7 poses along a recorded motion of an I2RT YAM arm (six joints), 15 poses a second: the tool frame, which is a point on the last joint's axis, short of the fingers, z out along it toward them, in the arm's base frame.
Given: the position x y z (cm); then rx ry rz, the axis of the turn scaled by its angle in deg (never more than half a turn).
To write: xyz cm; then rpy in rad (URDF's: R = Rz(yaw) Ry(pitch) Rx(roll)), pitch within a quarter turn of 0, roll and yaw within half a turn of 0. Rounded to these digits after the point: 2 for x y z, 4 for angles.
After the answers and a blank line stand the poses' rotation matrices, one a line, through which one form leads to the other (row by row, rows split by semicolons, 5 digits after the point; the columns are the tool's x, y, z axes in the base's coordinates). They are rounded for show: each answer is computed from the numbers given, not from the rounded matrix.
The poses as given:
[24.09 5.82 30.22 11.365 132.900 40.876]
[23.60 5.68 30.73 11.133 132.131 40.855]
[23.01 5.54 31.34 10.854 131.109 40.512]
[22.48 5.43 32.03 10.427 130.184 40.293]
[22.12 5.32 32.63 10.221 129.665 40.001]
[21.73 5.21 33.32 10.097 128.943 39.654]
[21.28 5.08 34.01 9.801 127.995 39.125]
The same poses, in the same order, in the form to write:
[24.09 5.82 30.22 2.4125 0.6145 2.7300]
[23.60 5.68 30.73 2.4050 0.6267 2.7247]
[23.01 5.54 31.34 2.3986 0.6450 2.7175]
[22.48 5.43 32.03 2.3920 0.6620 2.7130]
[22.12 5.32 32.63 2.3903 0.6726 2.7103]
[21.73 5.21 33.32 2.3865 0.6858 2.7040]
[21.28 5.08 34.01 2.3828 0.7045 2.6977]

-0.74881 -0.05363 0.66061; 0.32688 0.83718 0.43850; -0.57657 0.54429 -0.60936
-0.74057 -0.06028 0.66927; 0.32800 0.83684 0.43832; -0.58650 0.54412 -0.59996
-0.72828 -0.06764 0.68194; 0.32885 0.83856 0.43437; -0.60122 0.54060 -0.58846
-0.71742 -0.07675 0.69240; 0.32781 0.83981 0.43274; -0.61469 0.53743 -0.57734
-0.71059 -0.08078 0.69895; 0.32703 0.84165 0.42975; -0.62298 0.53395 -0.57165
-0.70103 -0.08456 0.70811; 0.32795 0.84350 0.42540; -0.63326 0.53044 -0.56358
-0.68811 -0.09079 0.71991; 0.32723 0.84669 0.41956; -0.64763 0.52428 -0.55291

